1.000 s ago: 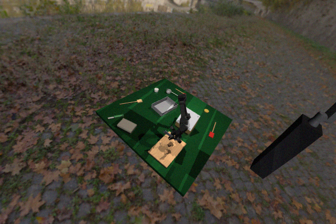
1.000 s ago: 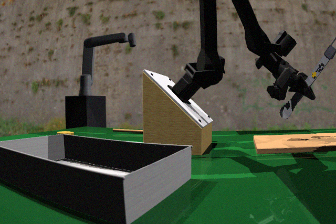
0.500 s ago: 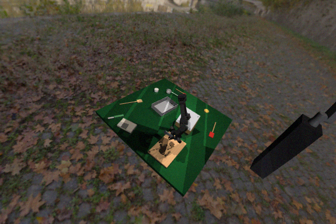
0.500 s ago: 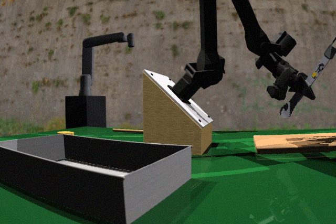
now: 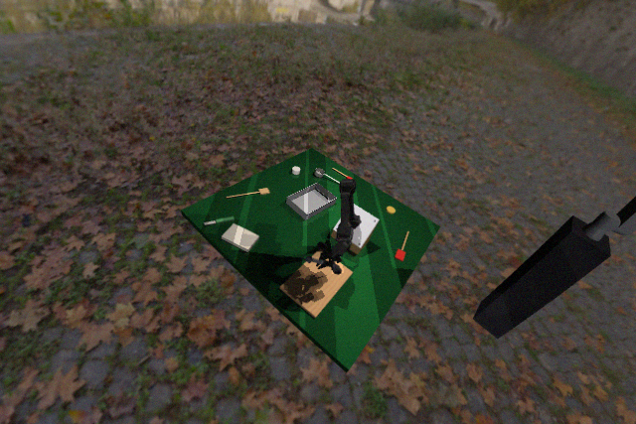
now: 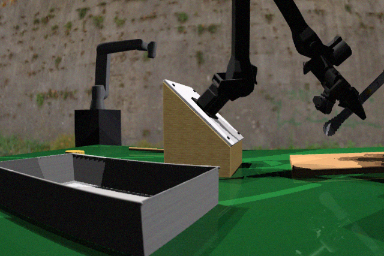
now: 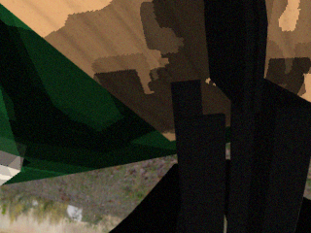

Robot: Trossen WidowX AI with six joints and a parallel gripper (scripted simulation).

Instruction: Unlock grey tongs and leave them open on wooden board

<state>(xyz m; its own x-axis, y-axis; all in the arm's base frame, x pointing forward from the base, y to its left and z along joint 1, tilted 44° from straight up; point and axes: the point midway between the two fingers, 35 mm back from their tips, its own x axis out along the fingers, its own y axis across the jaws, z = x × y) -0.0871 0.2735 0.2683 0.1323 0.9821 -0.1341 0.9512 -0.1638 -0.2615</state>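
The wooden board lies 110 mm below my gripper tip, 20 mm to the right of it and 20 mm behind it. Round my gripper tip: beige block: 460 mm ahead, 150 mm to the left, 110 mm below; red spatula: 640 mm to the right, 210 mm behind, 110 mm below; grey roasting tin: 450 mm ahead, 430 mm to the right, 90 mm below.
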